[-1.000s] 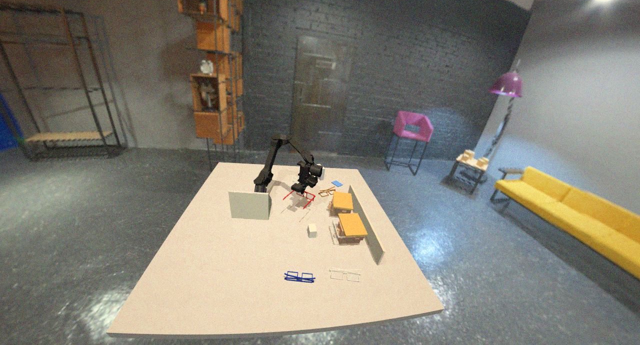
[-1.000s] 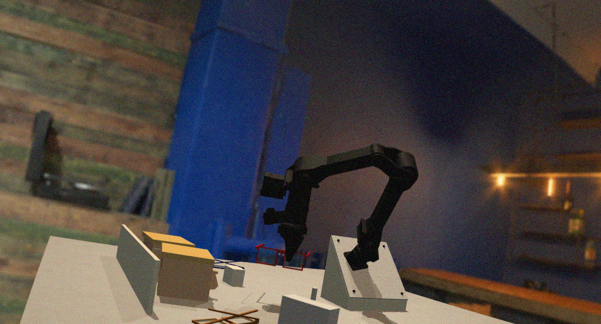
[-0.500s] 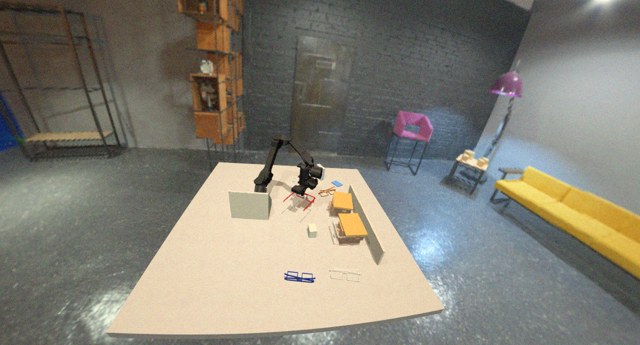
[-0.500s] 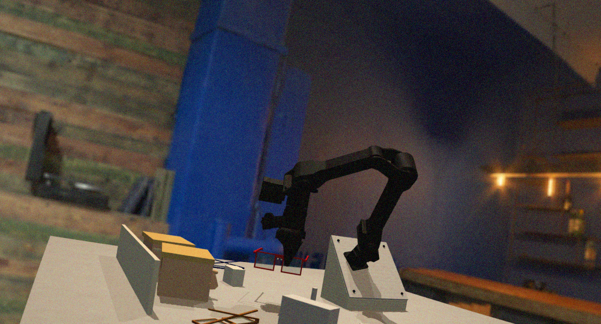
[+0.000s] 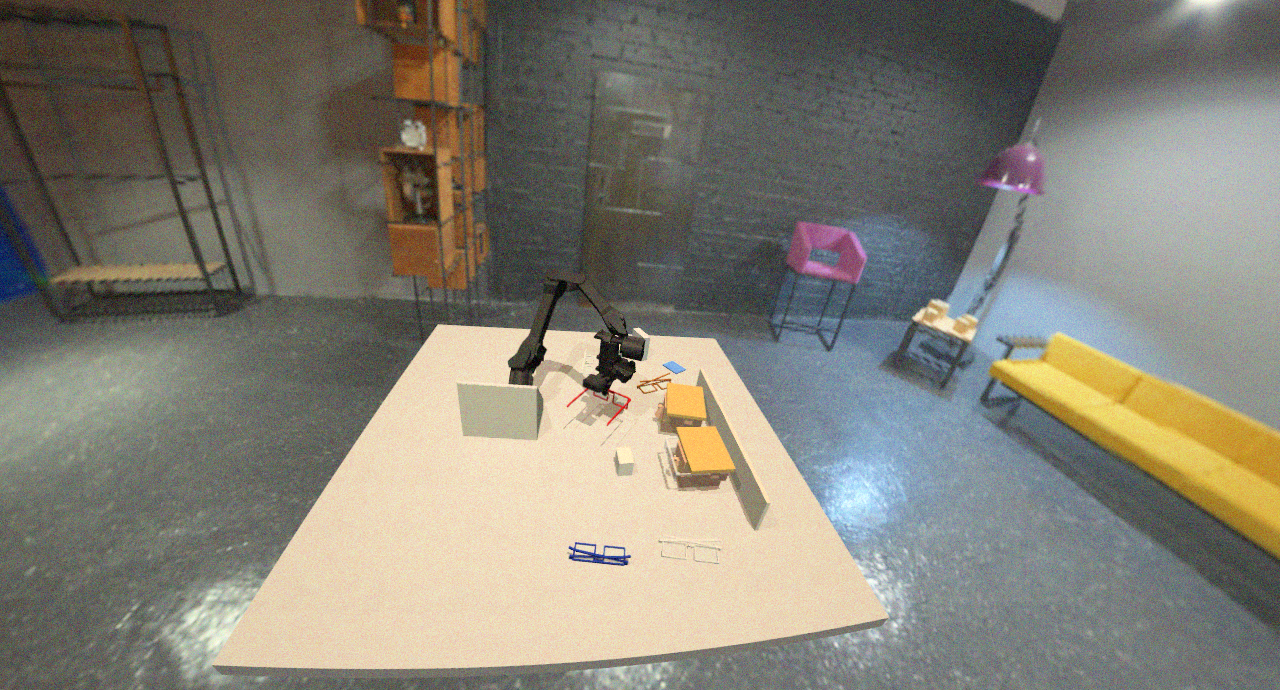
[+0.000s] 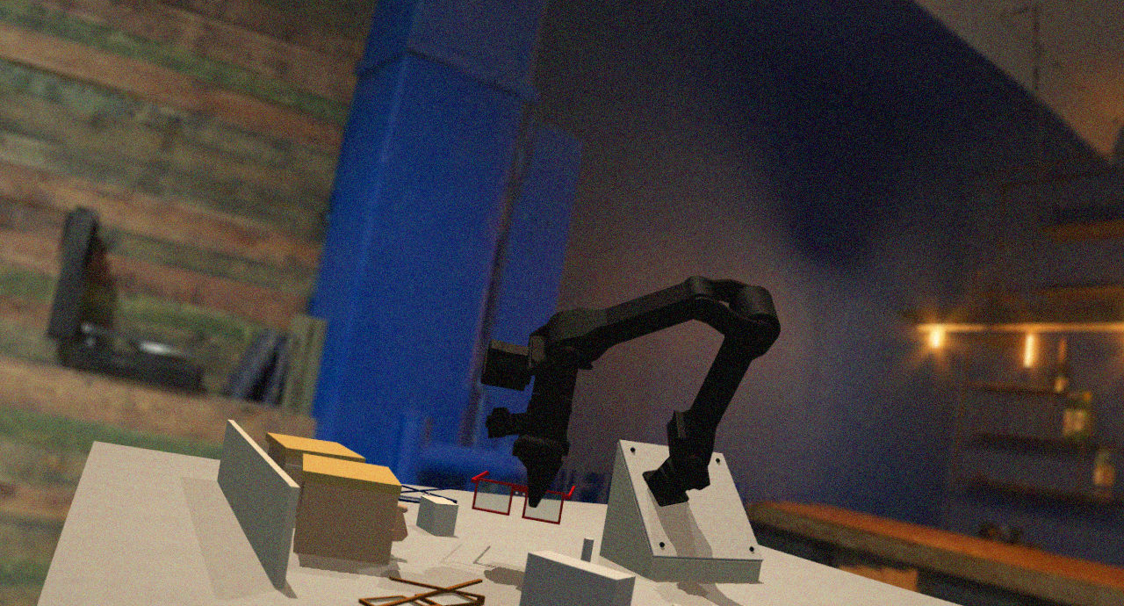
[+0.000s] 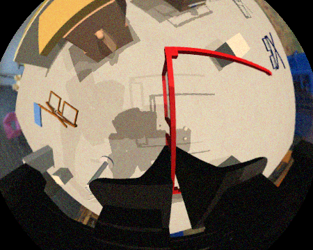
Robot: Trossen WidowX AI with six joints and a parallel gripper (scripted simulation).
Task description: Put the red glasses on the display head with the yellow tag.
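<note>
Right now my gripper tip is 70 mm to the left of the red glasses, 50 mm past it and 10 mm below it. Round my gripper tip: long grey wall (340 mm ahead, 190 mm to the right, 40 mm below); blue tag (350 mm ahead, 280 mm to the left, 90 mm below).
</note>
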